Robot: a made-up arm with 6 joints. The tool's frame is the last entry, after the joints. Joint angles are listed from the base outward.
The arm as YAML. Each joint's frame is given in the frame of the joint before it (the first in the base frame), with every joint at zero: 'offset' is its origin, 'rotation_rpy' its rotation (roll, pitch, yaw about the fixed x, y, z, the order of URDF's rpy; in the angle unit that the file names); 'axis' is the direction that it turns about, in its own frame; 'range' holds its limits. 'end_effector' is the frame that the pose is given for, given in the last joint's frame.
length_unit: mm
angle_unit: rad
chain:
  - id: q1
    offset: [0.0, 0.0, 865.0]
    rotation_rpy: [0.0, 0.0, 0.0]
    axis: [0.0, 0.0, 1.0]
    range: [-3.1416, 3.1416]
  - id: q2
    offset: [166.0, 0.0, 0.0]
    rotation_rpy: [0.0, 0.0, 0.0]
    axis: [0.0, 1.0, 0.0]
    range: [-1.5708, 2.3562]
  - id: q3
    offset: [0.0, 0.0, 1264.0]
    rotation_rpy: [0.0, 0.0, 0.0]
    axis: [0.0, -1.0, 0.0]
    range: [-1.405, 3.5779]
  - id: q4
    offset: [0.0, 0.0, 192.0]
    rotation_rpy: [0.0, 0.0, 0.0]
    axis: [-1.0, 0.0, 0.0]
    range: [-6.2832, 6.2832]
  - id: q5
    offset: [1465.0, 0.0, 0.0]
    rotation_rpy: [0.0, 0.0, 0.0]
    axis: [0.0, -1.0, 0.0]
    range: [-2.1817, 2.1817]
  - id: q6
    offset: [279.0, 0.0, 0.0]
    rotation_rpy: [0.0, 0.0, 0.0]
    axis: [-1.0, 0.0, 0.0]
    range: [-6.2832, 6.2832]
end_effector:
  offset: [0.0, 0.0, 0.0]
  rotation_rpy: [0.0, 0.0, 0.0]
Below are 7 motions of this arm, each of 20 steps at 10 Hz.
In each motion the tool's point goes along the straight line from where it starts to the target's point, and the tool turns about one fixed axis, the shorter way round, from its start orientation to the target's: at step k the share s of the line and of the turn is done. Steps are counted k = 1, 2, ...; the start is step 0. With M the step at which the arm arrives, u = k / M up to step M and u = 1 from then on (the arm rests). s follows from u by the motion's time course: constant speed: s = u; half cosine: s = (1 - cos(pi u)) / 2; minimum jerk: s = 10 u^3 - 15 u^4 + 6 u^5.
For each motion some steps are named. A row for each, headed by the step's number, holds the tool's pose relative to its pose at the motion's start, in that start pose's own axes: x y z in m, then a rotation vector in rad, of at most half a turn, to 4 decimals.
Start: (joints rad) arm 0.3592 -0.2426 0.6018 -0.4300 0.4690 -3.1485
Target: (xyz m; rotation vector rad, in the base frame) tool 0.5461 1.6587 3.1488 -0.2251 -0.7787 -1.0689
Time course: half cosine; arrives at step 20
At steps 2, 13, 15, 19, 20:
2: -0.0141 -0.0259 0.0223 0.0369 0.0189 0.0011
13: -0.4191 -0.7701 0.6626 1.0952 0.5628 0.0340
15: -0.4921 -0.9042 0.7780 1.2858 0.6608 0.0399
19: -0.5729 -1.0528 0.9059 1.4972 0.7694 0.0465
20: -0.5765 -1.0594 0.9115 1.5064 0.7742 0.0467

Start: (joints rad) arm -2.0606 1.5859 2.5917 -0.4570 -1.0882 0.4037
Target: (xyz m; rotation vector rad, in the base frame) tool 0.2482 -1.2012 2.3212 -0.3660 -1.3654 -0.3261
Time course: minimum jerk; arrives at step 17
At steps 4, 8, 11, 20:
4: -0.0884 0.0994 0.0265 0.0806 -0.1227 0.0850
8: -0.4437 0.4990 0.1332 0.4049 -0.6159 0.4267
11: -0.7580 0.8525 0.2276 0.6918 -1.0523 0.7291
20: -0.9970 1.1214 0.2994 0.9099 -1.3841 0.9590

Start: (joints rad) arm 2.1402 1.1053 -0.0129 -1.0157 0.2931 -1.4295
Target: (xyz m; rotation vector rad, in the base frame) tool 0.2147 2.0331 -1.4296 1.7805 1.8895 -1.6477
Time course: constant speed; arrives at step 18
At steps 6, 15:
6: 0.3478 -0.0491 0.5552 0.5967 0.0776 -0.0749
15: 0.8696 -0.1227 1.3879 1.4919 0.1939 -0.1872

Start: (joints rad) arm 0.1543 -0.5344 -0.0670 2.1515 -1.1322 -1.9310
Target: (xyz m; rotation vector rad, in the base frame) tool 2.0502 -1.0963 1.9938 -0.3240 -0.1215 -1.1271
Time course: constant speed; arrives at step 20
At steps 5, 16, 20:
5: 0.1127 -0.0717 -0.4476 -0.1906 0.1119 0.0003
16: 0.3606 -0.2295 -1.4324 -0.6100 0.3580 0.0008
20: 0.4507 -0.2869 -1.7905 -0.7625 0.4475 0.0010

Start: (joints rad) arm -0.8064 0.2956 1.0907 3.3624 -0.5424 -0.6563
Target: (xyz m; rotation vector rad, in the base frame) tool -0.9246 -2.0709 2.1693 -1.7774 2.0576 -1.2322
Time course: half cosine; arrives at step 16
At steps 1, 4, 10, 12, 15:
1: -0.0163 0.0155 -0.0109 -0.0049 -0.0022 0.0113
4: -0.2488 0.2364 -0.1664 -0.0753 -0.0340 0.1717
10: -1.1747 1.1159 -0.7854 -0.3554 -0.1605 0.8105
12: -1.4504 1.3778 -0.9697 -0.4388 -0.1982 1.0007
15: -1.6829 1.5986 -1.1252 -0.5091 -0.2300 1.1611

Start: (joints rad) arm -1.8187 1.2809 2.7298 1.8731 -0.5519 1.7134
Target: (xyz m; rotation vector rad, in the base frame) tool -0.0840 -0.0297 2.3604 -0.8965 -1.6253 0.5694
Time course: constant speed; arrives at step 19
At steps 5, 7, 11, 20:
5: -0.1240 0.2119 -0.2845 -0.2071 0.1555 0.1559
7: -0.1735 0.2966 -0.3983 -0.2899 0.2176 0.2182
11: -0.2727 0.4661 -0.6259 -0.4555 0.3420 0.3429
20: -0.4710 0.8051 -1.0811 -0.7868 0.5907 0.5923

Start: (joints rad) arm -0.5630 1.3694 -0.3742 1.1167 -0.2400 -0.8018
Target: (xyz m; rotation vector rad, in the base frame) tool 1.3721 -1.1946 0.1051 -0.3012 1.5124 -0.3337
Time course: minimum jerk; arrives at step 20
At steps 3, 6, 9, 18, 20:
3: -0.0207 -0.0125 0.0048 -0.0035 -0.0111 -0.0084
6: -0.1269 -0.0764 0.0292 -0.0215 -0.0681 -0.0516
9: -0.3165 -0.1906 0.0727 -0.0536 -0.1698 -0.1287
18: -0.7712 -0.4643 0.1773 -0.1306 -0.4138 -0.3135
20: -0.7778 -0.4683 0.1788 -0.1318 -0.4174 -0.3162

